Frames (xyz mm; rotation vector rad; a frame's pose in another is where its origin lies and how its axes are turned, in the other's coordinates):
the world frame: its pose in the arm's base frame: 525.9 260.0 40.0 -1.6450 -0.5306 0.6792
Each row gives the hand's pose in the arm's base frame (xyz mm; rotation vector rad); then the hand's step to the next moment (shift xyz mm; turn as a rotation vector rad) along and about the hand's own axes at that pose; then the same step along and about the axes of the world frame.
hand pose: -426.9 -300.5 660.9 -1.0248 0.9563 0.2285
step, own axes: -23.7 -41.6 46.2 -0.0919 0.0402 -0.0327
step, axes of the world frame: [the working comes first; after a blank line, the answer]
step, axes of the arm's base frame: 36.0 21.0 51.9 -0.0960 0.0185 0.0396

32.8 -55.7 -15.5 -0.0626 -0.0398 0.0751
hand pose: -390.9 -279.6 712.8 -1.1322 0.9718 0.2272
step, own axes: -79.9 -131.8 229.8 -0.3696 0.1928 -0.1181
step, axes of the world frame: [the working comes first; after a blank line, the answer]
step, axes of the arm's base frame: 155.8 157.8 165.5 -0.3977 0.0997 0.1401

195.9 -195.0 -12.8 -0.2403 -0.1451 0.3300
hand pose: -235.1 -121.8 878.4 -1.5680 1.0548 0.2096
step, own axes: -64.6 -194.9 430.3 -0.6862 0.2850 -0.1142
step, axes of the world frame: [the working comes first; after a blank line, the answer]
step, axes of the arm's base frame: 275.2 386.7 45.2 -0.6440 0.2696 0.2787

454.0 -120.4 82.0 -0.3234 -0.3052 0.6061
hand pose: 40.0 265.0 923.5 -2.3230 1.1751 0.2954
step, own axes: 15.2 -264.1 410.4 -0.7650 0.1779 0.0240
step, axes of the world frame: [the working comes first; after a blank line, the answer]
step, axes of the arm's base frame: 235.2 339.4 -260.6 -0.6007 0.4504 0.2317

436.3 189.8 109.7 -0.1633 -0.2922 0.7109
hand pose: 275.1 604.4 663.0 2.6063 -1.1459 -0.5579
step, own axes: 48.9 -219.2 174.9 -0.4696 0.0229 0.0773
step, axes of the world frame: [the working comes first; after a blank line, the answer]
step, axes of the arm's base frame: 97.6 97.8 -248.9 -0.3395 0.3298 0.0546

171.9 224.9 30.3 -0.0307 -0.1034 0.4641
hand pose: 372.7 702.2 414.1 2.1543 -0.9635 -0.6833
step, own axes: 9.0 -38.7 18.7 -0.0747 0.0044 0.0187
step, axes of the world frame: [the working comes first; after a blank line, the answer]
step, axes of the arm's base frame: 9.4 5.6 -42.5 -0.0587 0.0498 0.0052

16.6 40.6 2.2 -0.0096 -0.0124 0.0755
